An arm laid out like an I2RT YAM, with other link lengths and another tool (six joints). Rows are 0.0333 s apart.
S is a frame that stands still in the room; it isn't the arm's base.
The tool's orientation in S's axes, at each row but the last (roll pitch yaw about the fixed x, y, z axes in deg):
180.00 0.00 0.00
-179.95 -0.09 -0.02
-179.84 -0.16 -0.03
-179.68 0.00 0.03
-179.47 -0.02 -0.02
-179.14 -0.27 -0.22
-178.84 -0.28 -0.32
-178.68 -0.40 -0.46
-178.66 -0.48 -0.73
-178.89 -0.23 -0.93
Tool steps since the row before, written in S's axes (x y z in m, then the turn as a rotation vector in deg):
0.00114 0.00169 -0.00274 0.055 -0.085 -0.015
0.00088 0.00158 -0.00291 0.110 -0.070 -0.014
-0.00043 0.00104 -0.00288 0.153 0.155 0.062
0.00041 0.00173 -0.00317 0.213 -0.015 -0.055
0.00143 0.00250 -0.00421 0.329 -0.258 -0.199
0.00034 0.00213 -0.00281 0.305 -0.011 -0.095
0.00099 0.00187 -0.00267 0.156 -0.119 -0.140
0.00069 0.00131 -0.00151 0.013 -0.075 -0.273
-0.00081 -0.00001 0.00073 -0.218 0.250 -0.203
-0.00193 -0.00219 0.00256 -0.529 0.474 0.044
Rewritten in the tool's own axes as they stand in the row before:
0.00114 -0.00169 0.00274 0.055 0.085 0.015
0.00087 -0.00158 0.00291 0.110 0.070 0.014
-0.00044 -0.00103 0.00288 0.153 -0.155 -0.061
0.00041 -0.00171 0.00318 0.213 0.015 0.055
0.00143 -0.00246 0.00423 0.329 0.260 0.197
0.00032 -0.00209 0.00284 0.305 0.011 0.096
0.00097 -0.00182 0.00271 0.156 0.121 0.138
0.00067 -0.00128 0.00154 0.012 0.081 0.271
-0.00080 0.00000 -0.00074 -0.223 -0.242 0.207
-0.00188 0.00217 -0.00261 -0.536 -0.466 -0.037

